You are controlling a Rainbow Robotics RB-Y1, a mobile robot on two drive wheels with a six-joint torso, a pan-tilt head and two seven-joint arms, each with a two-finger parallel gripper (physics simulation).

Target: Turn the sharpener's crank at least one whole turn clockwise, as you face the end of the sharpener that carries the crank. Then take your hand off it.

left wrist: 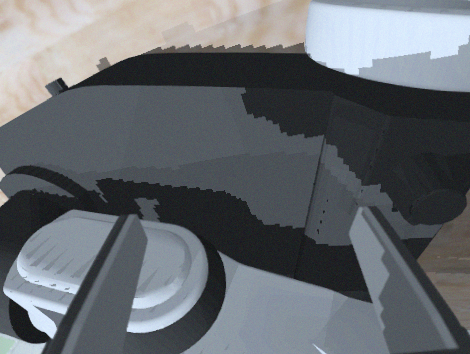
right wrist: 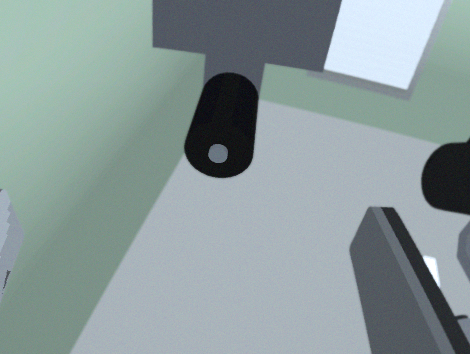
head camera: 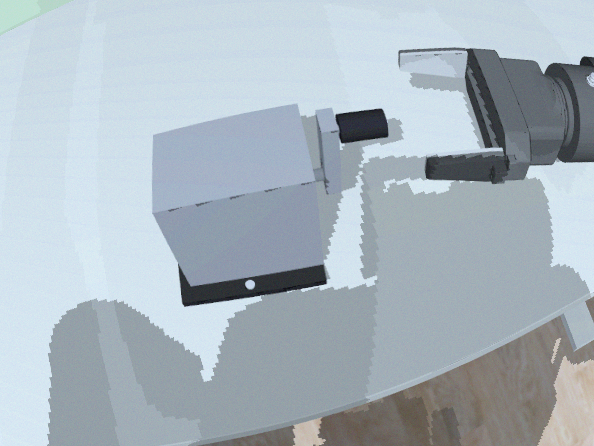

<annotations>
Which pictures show my right gripper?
The right wrist view and the head camera view only.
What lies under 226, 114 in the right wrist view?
A black crank handle.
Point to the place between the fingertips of my left gripper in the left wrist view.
At 248, 224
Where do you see a black crank handle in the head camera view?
At 355, 126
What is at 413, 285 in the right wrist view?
My right gripper.
</annotations>
